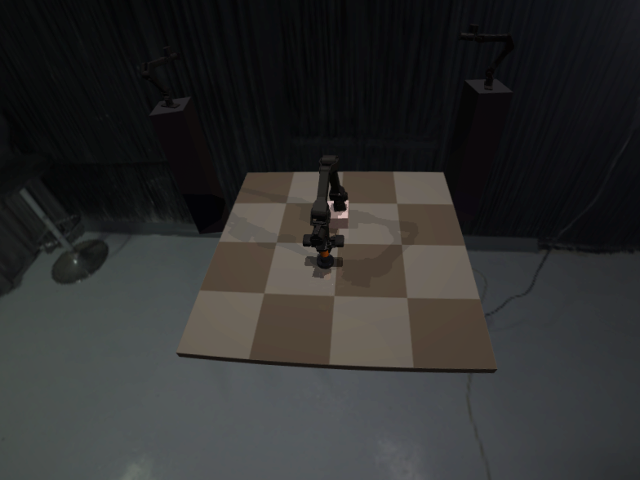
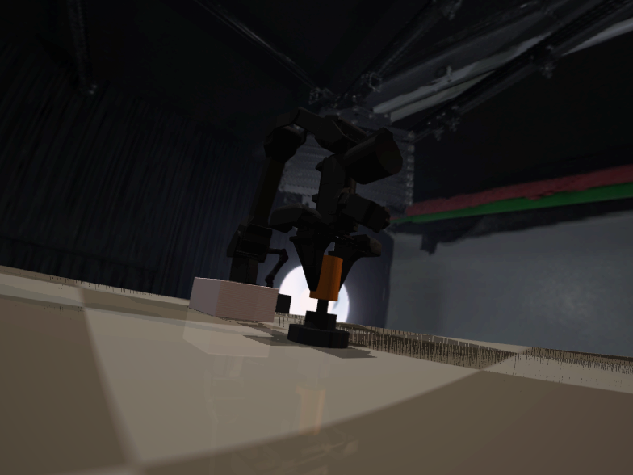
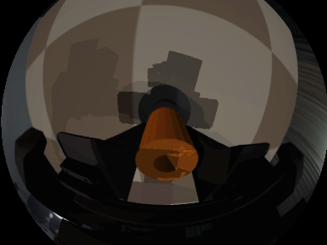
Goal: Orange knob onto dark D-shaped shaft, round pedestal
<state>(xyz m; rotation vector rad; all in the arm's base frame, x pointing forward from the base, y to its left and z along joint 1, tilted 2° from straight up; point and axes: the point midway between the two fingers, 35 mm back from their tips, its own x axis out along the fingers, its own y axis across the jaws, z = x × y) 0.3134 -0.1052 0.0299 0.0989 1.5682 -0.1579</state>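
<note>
The orange knob lies 2 cm above my gripper tip. Round my gripper tip: dark pedestal: 4 cm below.
</note>
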